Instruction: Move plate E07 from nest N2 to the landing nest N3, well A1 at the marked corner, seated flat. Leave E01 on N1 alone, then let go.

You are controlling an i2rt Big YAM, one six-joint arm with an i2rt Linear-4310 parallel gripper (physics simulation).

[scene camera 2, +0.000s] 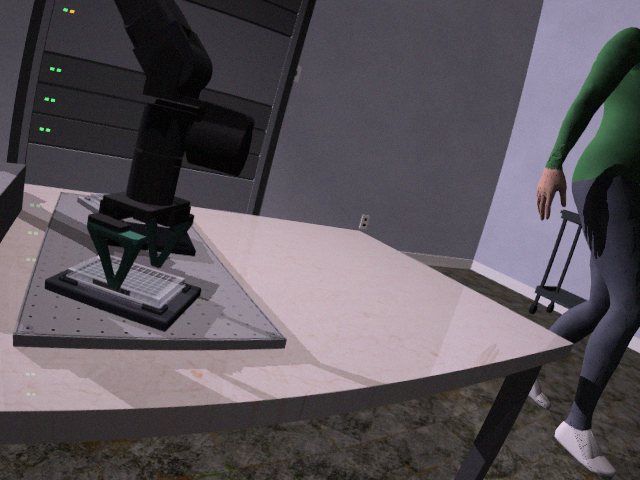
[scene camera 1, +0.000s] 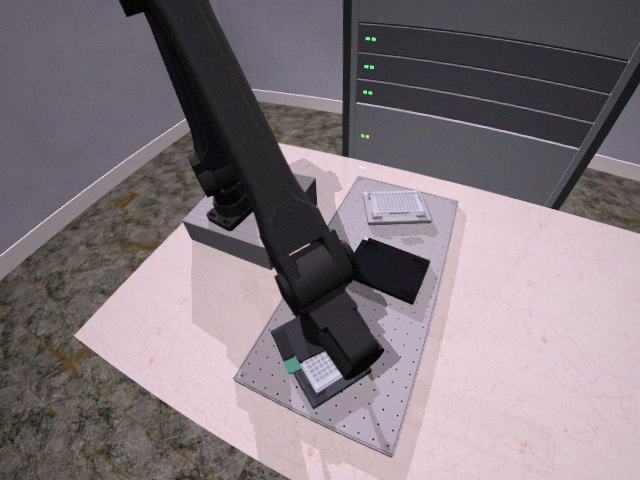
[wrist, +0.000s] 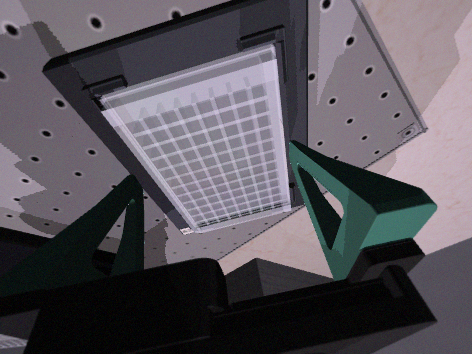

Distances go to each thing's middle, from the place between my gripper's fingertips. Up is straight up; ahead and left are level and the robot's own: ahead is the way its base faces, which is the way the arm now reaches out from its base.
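There's the black nest (scene camera 1: 395,272), and my hand is 24 cm to the right of it, 2 cm above it and 1 cm short of it.
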